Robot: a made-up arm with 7 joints. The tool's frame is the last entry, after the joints.
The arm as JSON. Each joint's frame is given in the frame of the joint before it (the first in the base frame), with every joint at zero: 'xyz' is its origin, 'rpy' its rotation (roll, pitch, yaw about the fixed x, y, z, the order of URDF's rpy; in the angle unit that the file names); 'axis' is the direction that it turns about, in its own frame. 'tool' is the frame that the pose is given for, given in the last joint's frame.
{
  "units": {
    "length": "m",
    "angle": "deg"
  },
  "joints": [
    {
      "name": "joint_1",
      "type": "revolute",
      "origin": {
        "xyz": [
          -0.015,
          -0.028,
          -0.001
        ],
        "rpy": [
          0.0,
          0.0,
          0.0
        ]
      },
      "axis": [
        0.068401,
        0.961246,
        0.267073
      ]
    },
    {
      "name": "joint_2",
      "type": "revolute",
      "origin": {
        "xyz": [
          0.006,
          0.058,
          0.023
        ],
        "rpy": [
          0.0,
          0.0,
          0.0
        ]
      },
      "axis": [
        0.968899,
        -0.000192,
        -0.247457
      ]
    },
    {
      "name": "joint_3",
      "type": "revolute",
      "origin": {
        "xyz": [
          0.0,
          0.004,
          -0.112
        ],
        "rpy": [
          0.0,
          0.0,
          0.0
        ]
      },
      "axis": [
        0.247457,
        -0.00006,
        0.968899
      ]
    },
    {
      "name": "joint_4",
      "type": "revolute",
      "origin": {
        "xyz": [
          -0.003,
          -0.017,
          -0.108
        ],
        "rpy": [
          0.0,
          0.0,
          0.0
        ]
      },
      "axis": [
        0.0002,
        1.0,
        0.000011
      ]
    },
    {
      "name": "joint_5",
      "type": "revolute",
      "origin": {
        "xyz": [
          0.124,
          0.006,
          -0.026
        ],
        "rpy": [
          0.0,
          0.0,
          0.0
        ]
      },
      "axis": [
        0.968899,
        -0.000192,
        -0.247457
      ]
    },
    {
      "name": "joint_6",
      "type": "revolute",
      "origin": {
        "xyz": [
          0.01,
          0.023,
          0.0
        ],
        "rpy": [
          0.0,
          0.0,
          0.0
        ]
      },
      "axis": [
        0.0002,
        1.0,
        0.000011
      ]
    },
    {
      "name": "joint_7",
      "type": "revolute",
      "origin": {
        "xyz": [
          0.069,
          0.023,
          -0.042
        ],
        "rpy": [
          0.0,
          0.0,
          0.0
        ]
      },
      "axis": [
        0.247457,
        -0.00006,
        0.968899
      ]
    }
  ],
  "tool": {
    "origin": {
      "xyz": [
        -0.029,
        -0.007,
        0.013
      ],
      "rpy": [
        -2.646,
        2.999,
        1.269
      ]
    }
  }
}
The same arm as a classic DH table. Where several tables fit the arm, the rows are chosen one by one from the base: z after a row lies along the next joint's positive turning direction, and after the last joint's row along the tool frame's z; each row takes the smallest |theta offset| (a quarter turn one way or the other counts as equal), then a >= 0, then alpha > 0; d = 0 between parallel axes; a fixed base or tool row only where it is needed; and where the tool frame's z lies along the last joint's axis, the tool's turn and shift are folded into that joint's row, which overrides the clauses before.
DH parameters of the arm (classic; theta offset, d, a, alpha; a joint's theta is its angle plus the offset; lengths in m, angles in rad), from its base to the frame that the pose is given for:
base (fixed): -0.071 0.007 -0.013 -1.3004
joint_1: -1.3111 0.0322 0.0069 -1.5708
joint_2: 1.2915 0.0278 -0.004 1.5708
joint_3: 1.5708 -0.2139 0.0238 -1.5708
joint_4: -1.5708 -0.011 0.0055 -1.5708
joint_5: 0 0.1363 0.0025 1.5708
joint_6: 1.5708 0.046 0.0772 1.5708
joint_7: 1.3351 -0.1573 -0.0141 -0.2043
tool (fixed): -1.3175 0.142 0 0

